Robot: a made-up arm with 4 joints. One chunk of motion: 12 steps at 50 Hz.
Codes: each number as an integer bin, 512 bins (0 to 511) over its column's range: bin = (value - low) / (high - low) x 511, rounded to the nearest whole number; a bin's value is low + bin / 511 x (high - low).
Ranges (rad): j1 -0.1..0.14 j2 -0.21..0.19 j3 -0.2..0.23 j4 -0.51..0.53
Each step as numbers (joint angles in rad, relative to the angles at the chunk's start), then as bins.
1 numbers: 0.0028 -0.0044 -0.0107 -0.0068
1 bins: 219 263 225 247
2 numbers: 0.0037 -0.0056 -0.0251 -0.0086
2 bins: 221 261 208 246
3 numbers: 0.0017 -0.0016 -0.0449 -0.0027
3 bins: 217 266 184 249
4 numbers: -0.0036 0.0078 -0.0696 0.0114
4 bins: 205 278 155 256
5 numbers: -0.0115 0.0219 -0.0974 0.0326
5 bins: 188 296 122 267
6 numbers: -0.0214 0.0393 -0.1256 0.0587
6 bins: 167 318 88 279
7 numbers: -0.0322 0.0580 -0.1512 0.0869
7 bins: 144 342 58 293
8 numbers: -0.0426 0.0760 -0.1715 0.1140
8 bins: 122 365 34 307
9 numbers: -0.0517 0.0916 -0.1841 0.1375
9 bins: 103 385 19 318
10 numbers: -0.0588 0.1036 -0.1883 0.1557
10 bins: 88 401 14 327
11 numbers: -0.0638 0.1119 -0.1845 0.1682
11 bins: 77 411 18 333
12 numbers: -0.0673 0.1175 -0.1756 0.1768
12 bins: 70 418 29 337
